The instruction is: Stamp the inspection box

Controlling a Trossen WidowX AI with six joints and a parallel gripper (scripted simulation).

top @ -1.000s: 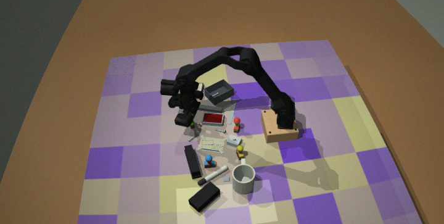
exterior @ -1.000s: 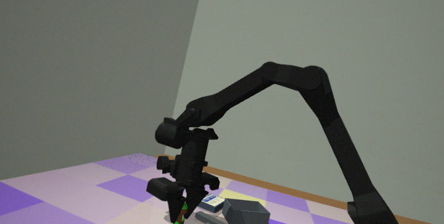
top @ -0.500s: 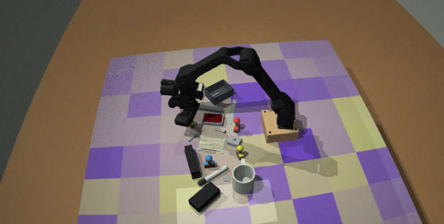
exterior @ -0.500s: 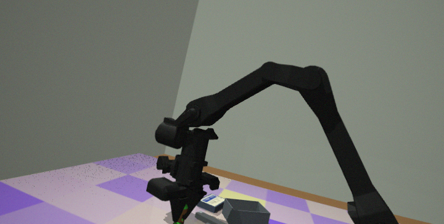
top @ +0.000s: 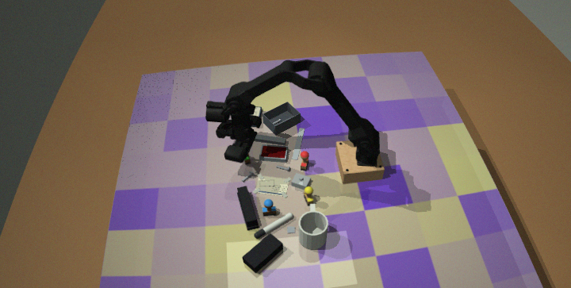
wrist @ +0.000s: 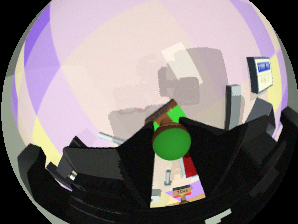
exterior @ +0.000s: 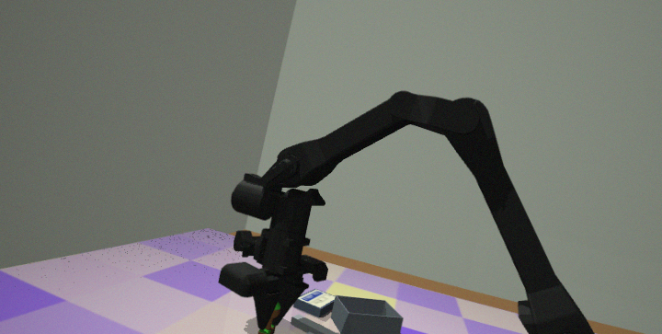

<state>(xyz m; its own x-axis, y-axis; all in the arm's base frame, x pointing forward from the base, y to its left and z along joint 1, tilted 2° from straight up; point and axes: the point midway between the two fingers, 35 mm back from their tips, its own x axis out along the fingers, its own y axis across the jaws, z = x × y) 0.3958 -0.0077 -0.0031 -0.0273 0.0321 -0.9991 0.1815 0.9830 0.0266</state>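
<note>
Now: gripper tip 90 mm past the red ink pad, 30 mm to the left of it and 20 mm above it. The rest, counted from my gripper tip: white card: 100 mm to the left, 100 mm behind, 30 mm below; grey bar: 170 mm behind, 90 mm to the right, 30 mm below; green-knobbed stamp: right at my gripper tip.
</note>
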